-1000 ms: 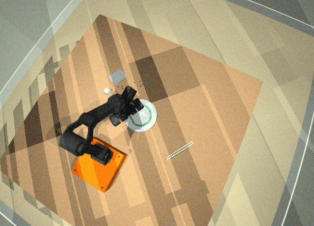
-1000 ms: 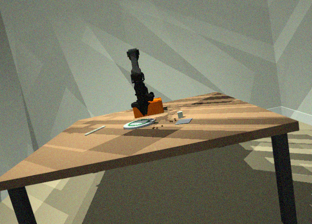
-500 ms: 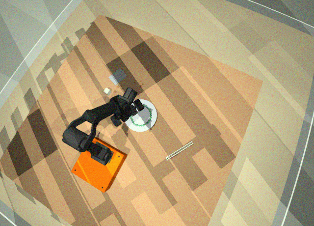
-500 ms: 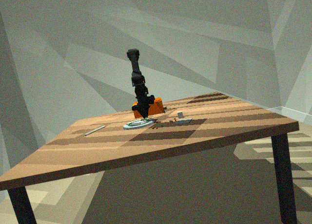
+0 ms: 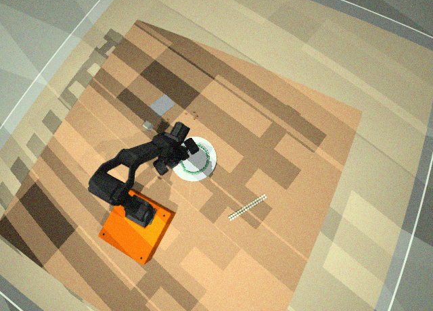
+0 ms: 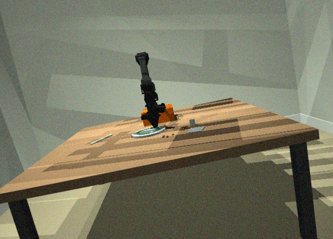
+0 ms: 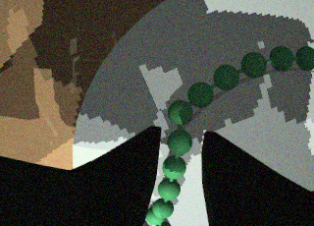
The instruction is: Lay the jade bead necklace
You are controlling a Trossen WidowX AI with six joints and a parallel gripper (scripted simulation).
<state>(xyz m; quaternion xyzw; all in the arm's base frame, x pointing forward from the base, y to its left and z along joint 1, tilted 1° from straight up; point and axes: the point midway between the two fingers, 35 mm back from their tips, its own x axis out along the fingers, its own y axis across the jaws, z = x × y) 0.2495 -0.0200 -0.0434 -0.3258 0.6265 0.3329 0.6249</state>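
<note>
Right now the round bead board is 3 cm ahead of my gripper tip, 5 cm to the right of it and 1 cm below it. From my gripper tip the other things lie so: grey flat plate 22 cm ahead, 19 cm to the left, 1 cm below; then small white cube 10 cm ahead, 20 cm to the left.
</note>
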